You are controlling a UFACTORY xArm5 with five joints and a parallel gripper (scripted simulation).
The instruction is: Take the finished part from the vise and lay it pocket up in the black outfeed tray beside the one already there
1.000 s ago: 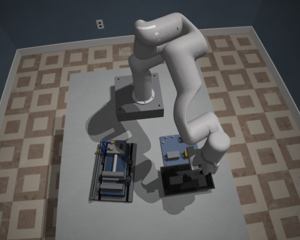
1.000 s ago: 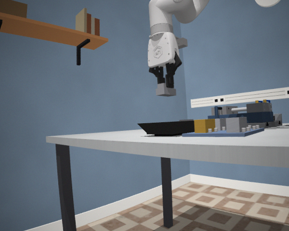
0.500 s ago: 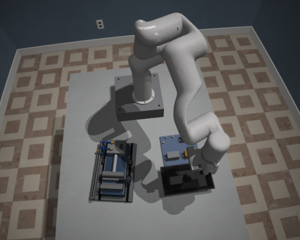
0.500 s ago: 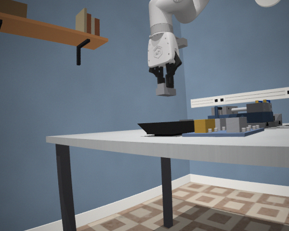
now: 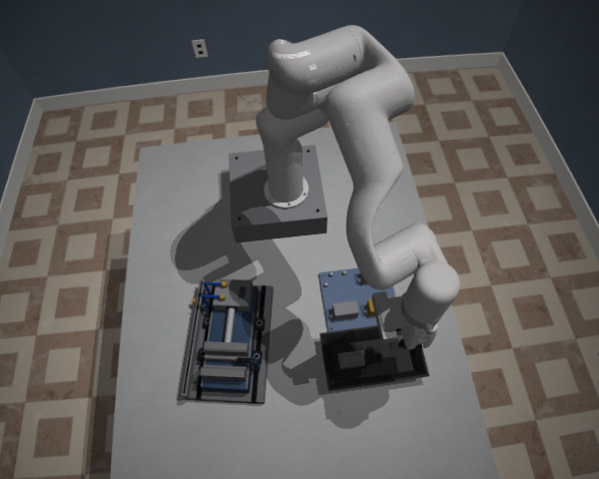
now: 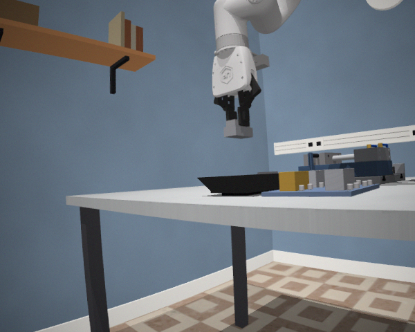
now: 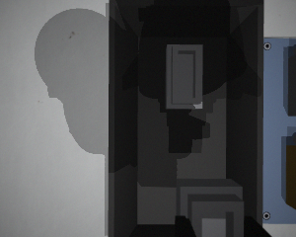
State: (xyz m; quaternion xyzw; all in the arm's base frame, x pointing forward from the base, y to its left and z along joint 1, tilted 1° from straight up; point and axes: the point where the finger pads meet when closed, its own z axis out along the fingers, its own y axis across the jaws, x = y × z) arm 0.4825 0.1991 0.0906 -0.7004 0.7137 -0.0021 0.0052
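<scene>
Right now the yellow block is 14 cm below my hand, 12 cm behind it and 1 cm to the right of it. The rest, counted from my hand: blue vise (39 cm to the right, 13 cm below, 10 cm behind); plain grey block (14 cm below, 13 cm behind, 10 cm to the right); blue fixture plate (17 cm behind, 16 cm below, 5 cm to the right).
</scene>
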